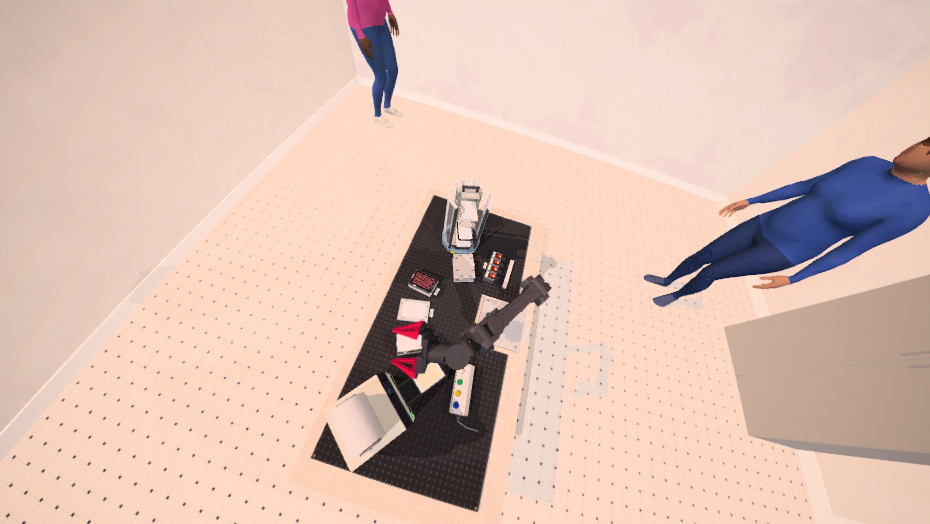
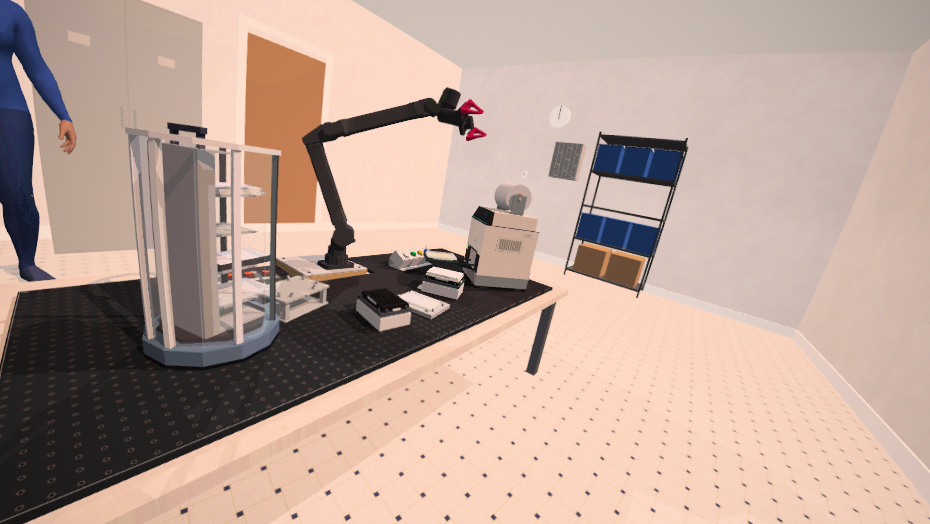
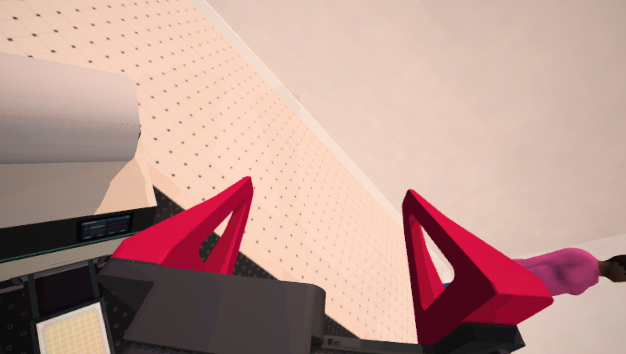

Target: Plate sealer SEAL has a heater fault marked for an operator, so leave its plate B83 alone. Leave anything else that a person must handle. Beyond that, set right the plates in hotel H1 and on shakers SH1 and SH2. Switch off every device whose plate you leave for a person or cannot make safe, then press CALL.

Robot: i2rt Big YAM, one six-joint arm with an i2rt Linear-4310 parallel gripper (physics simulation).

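Places are measured from the arm's base along level axes (x back, y right, z up), in millimetres.
Pixels of known places: gripper, fingertip midpoint: (image 1: 392, 345) (image 2: 484, 124) (image 3: 327, 190); arm's base, origin of the base link: (image 2: 336, 265).
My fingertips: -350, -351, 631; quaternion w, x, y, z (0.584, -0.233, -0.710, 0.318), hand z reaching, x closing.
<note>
Ahead of a thing's pixels: the offset from my fingertips to its top centre, as dx, dy, dz. "spot": to the spot under its first point.
My gripper (image 1: 394, 346) (image 2: 483, 123) (image 3: 327, 190) is open and empty, high above the table's sealer end. The beige plate sealer @(-35, -222, -191) (image 1: 391, 424) (image 2: 499, 253) (image 3: 65, 197) has a pale yellow plate @(+118, -10, -542) (image 1: 429, 377) (image 2: 442, 256) (image 3: 75, 332) at its front. The glass-walled hotel @(spot: -106, +876, -612) (image 2: 201, 354) holds plates on several levels. One shaker-like device @(spot: -160, +490, -600) (image 2: 385, 317) bears a dark plate @(-93, +443, -578) (image 1: 424, 281) (image 2: 383, 300) with red wells; another @(spot: -59, +150, -601) (image 2: 442, 287) bears a white plate @(-25, +111, -565) (image 1: 410, 343) (image 2: 445, 274). Their labels are unreadable. The button panel @(+296, -7, -563) (image 1: 465, 398) (image 2: 403, 260) has a blue button @(+285, -85, -572) (image 1: 456, 404). A box holds several lit orange-red switches @(spot: +274, +684, -597) (image 1: 494, 268).
A white flat nest @(spot: -84, +280, -624) (image 1: 413, 309) (image 2: 424, 303) lies between the two devices. A white stand (image 1: 463, 268) (image 2: 302, 296) stands beside the hotel. One person in blue (image 1: 839, 201) stands to the right of the table; another in pink (image 1: 370, 13) (image 3: 565, 270) stands beyond its far end.
</note>
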